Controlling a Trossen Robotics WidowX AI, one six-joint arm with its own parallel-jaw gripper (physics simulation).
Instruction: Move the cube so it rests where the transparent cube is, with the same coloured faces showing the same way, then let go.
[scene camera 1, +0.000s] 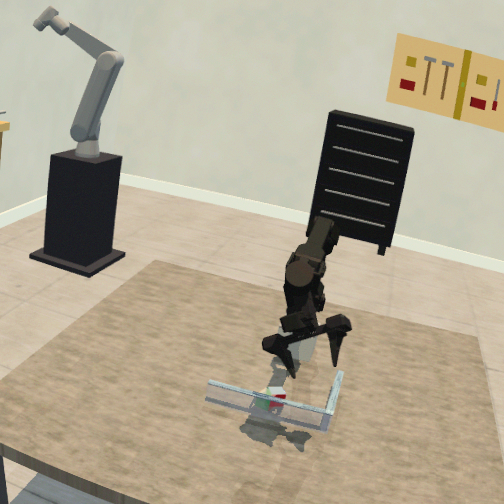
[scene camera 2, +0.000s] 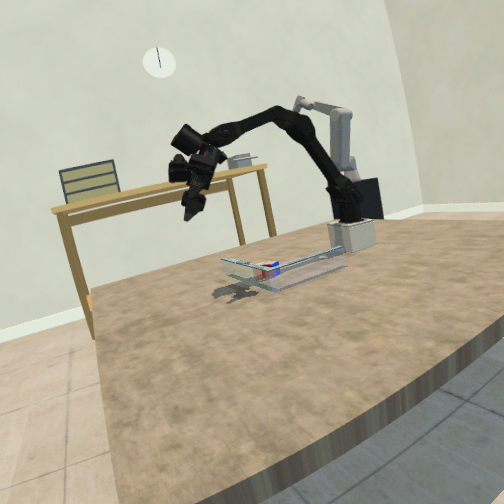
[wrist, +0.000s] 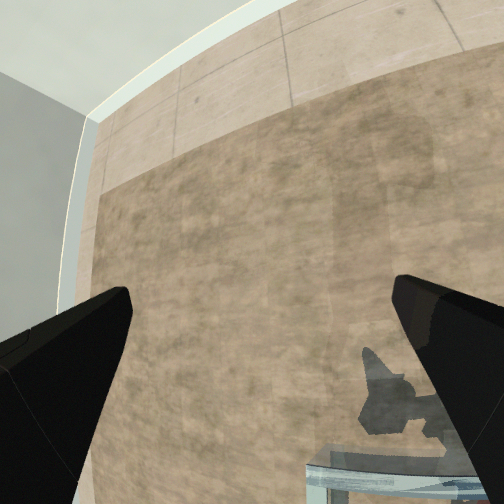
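Observation:
The cube (scene camera 1: 269, 403) is small, with red, green and white faces, and lies on the table inside the corner of a grey L-shaped bracket (scene camera 1: 283, 400). It also shows in scene camera 2 (scene camera 2: 265, 269) with red, white and blue faces. My gripper (scene camera 1: 312, 352) hangs open and empty well above the table, above and a little behind the cube; in scene camera 2 the gripper (scene camera 2: 192, 207) is high and to the cube's left. The wrist view shows both fingertips (wrist: 250, 380) wide apart over bare table, the bracket's edge (wrist: 385, 482) at the bottom. I cannot make out the transparent cube separately.
The arm's grey base (scene camera 2: 352, 233) stands at the bracket's far end. Off the table are a black drawer cabinet (scene camera 1: 365, 181), a second grey arm on a black pedestal (scene camera 1: 80, 190) and a wooden desk (scene camera 2: 160, 200).

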